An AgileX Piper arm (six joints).
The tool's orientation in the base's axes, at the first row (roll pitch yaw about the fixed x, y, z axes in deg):
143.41, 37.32, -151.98
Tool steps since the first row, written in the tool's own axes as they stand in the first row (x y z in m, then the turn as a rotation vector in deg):
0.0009, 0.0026, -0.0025, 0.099, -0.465, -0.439
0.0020, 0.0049, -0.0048, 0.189, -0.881, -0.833
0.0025, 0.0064, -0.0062, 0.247, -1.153, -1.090
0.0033, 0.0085, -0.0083, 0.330, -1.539, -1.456
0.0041, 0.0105, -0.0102, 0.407, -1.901, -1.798
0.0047, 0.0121, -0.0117, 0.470, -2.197, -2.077
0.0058, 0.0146, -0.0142, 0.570, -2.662, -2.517
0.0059, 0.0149, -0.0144, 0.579, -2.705, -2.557
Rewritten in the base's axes. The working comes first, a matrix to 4 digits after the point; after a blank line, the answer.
The tool's axes in the first row as the columns of a matrix, in the base's axes (used below as rounded here):
-0.7020, -0.6962, 0.1497
-0.3736, 0.5390, 0.7549
-0.6063, 0.4740, -0.6385

-0.0028, -0.0008, 0.0023, 0.189, -0.619, 0.000
-0.0055, -0.0017, 0.0042, 0.356, -1.174, 0.000
-0.0071, -0.0022, 0.0055, 0.466, -1.537, 0.000
-0.0095, -0.0029, 0.0073, 0.622, -2.052, 0.000
-0.0117, -0.0036, 0.0090, 0.769, -2.534, 0.000
-0.0135, -0.0041, 0.0104, 0.889, -2.928, 0.000
-0.0164, -0.0050, 0.0125, 1.076, -3.548, 0.000
-0.0167, -0.0050, 0.0127, 1.094, -3.605, -0.001

